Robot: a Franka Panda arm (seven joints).
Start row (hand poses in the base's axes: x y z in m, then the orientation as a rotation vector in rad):
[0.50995 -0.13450 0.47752 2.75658 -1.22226 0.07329]
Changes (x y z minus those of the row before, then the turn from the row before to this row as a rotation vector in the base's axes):
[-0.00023 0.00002 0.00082 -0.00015 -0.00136 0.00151]
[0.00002 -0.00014 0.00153 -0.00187 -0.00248 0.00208]
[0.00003 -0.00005 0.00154 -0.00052 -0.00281 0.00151]
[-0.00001 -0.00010 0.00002 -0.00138 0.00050 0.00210]
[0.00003 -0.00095 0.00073 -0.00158 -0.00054 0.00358]
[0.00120 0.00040 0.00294 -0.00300 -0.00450 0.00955]
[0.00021 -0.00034 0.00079 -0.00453 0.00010 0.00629]
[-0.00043 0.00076 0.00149 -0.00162 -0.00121 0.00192]
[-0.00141 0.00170 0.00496 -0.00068 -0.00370 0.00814]
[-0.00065 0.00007 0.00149 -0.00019 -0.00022 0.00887]
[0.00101 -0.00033 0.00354 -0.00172 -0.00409 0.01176]
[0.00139 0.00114 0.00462 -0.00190 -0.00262 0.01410]
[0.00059 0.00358 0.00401 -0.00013 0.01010 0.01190]
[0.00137 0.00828 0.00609 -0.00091 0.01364 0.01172]
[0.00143 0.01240 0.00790 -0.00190 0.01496 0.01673]
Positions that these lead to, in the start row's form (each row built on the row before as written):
[0.50972 -0.13448 0.47834 2.75781 -1.22047 0.07541]
[0.50974 -0.13462 0.47987 2.75826 -1.21752 0.08015]
[0.50977 -0.13467 0.48141 2.75959 -1.21594 0.08450]
[0.50976 -0.13477 0.48143 2.75959 -1.21242 0.08481]
[0.50979 -0.13572 0.48216 2.76065 -1.20705 0.08682]
[0.51099 -0.13532 0.48510 2.76533 -1.19391 0.09574]
[0.51120 -0.13566 0.48589 2.76532 -1.18356 0.09879]
[0.51077 -0.13490 0.48738 2.76545 -1.18061 0.10158]
[0.50936 -0.13320 0.49234 2.77089 -1.17006 0.10795]
[0.50871 -0.13313 0.49383 2.77621 -1.15785 0.10925]
[0.50972 -0.13346 0.49737 2.78292 -1.14196 0.11710]
[0.51111 -0.13232 0.50199 2.79038 -1.12239 0.12321]
[0.51170 -0.12874 0.50600 2.79474 -1.10362 0.11025]
[0.51307 -0.12046 0.51209 2.79723 -1.08401 0.09273]
[0.51450 -0.10806 0.51999 2.80107 -1.05679 0.07445]

